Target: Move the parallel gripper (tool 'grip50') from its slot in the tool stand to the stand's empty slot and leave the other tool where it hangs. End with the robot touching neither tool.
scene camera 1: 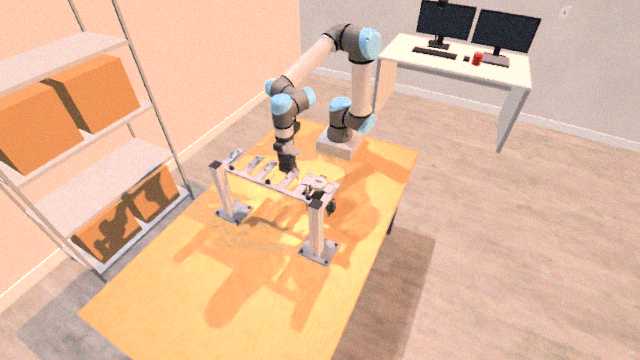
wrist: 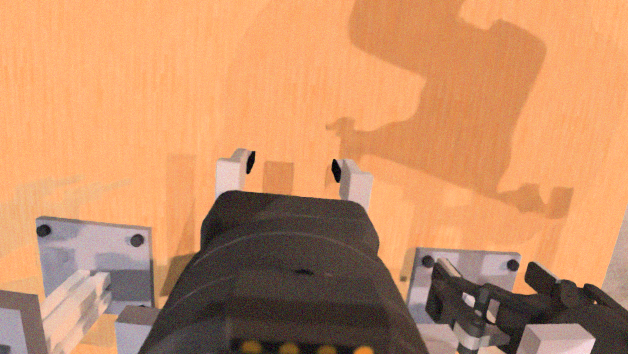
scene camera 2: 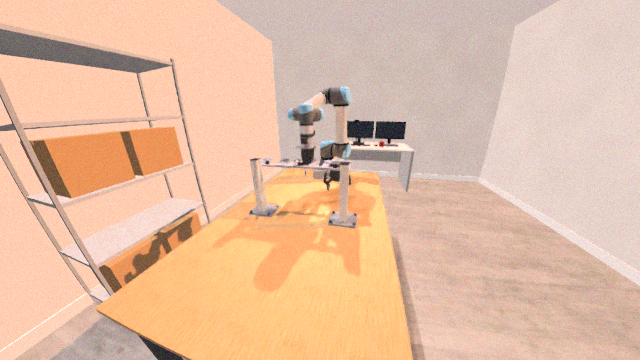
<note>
I see an adaptive gripper (wrist: 558,301), a parallel gripper (wrist: 270,266) and a tool stand (wrist: 88,268).
</note>
